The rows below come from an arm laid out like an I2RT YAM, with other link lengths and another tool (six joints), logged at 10 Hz.
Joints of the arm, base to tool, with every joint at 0 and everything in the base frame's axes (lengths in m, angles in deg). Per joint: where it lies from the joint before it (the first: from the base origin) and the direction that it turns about. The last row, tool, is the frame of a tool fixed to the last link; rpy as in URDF.
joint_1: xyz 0 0 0.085 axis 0 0 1
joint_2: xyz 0.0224 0.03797 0.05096 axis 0 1 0
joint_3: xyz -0.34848 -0.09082 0 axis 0 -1 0
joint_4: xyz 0.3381 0.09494 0.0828 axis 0 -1 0
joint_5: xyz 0.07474 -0.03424 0.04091 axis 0 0 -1
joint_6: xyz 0.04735 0 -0.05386 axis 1 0 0
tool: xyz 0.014 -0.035 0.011 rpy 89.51 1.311 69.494
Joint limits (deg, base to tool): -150..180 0..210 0..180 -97..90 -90..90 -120..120
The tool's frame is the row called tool.
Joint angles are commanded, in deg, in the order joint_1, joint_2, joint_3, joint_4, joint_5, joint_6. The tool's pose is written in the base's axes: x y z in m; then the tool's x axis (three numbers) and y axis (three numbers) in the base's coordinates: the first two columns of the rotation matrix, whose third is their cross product. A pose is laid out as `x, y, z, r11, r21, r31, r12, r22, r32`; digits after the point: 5 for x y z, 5 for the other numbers.
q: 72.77 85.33 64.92 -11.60 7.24 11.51
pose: 0.16657, 0.41531, 0.36577, -0.68930, 0.71663, -0.10633, 0.31535, 0.42892, 0.84651
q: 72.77 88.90 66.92 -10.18 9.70 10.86
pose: 0.17438, 0.43260, 0.35851, -0.66362, 0.73555, -0.13628, 0.30333, 0.43110, 0.84979
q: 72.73 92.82 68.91 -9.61 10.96 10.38
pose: 0.18155, 0.45071, 0.34493, -0.65118, 0.74075, -0.16511, 0.30093, 0.45175, 0.83986
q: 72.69 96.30 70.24 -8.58 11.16 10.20
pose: 0.18707, 0.46671, 0.32865, -0.65009, 0.73841, -0.17924, 0.30319, 0.46837, 0.82988
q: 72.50 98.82 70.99 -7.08 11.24 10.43
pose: 0.19238, 0.47771, 0.31561, -0.64575, 0.74222, -0.17921, 0.30924, 0.46882, 0.82739
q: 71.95 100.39 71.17 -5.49 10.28 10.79
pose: 0.19862, 0.48377, 0.30556, -0.64837, 0.74334, -0.16450, 0.31930, 0.46165, 0.82761
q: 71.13 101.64 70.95 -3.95 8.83 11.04
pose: 0.20616, 0.48694, 0.29487, -0.65395, 0.74188, -0.14823, 0.33099, 0.45674, 0.82573
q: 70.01 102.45 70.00 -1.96 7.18 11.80
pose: 0.21509, 0.48584, 0.28294, -0.65471, 0.74598, -0.12193, 0.35197, 0.44362, 0.82421
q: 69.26 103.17 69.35 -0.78 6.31 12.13
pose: 0.22123, 0.48483, 0.27323, -0.65342, 0.74873, -0.11155, 0.36468, 0.44048, 0.82036
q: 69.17 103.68 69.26 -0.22 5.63 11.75
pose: 0.22214, 0.48684, 0.26893, -0.66251, 0.74078, -0.11103, 0.36080, 0.44549, 0.81937
